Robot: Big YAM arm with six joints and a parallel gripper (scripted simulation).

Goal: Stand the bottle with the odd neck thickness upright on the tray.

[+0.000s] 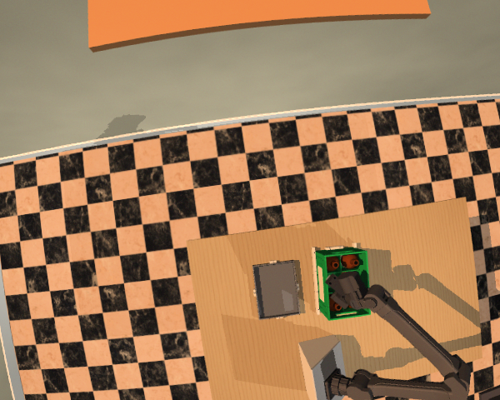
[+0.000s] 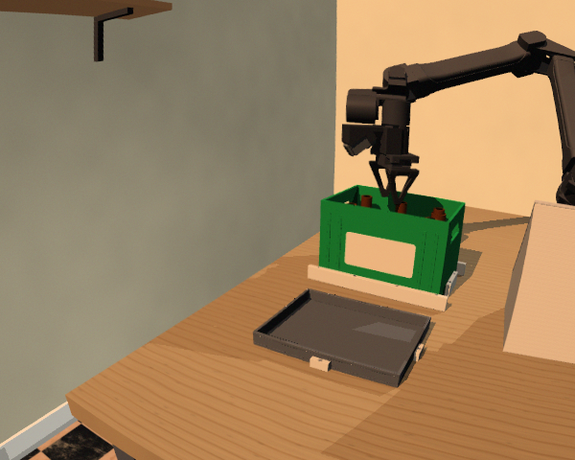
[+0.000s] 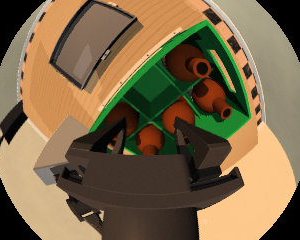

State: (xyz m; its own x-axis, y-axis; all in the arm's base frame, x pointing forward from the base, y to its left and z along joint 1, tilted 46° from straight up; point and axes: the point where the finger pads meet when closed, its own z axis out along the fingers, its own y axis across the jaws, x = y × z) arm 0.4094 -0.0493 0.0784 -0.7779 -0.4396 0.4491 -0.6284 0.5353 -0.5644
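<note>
Now: hand 11 cm above the green crate and 4 cm to the left of it. From my hand the other things lie so: dark grey tray: 24 cm to the left, 18 cm below.
</note>
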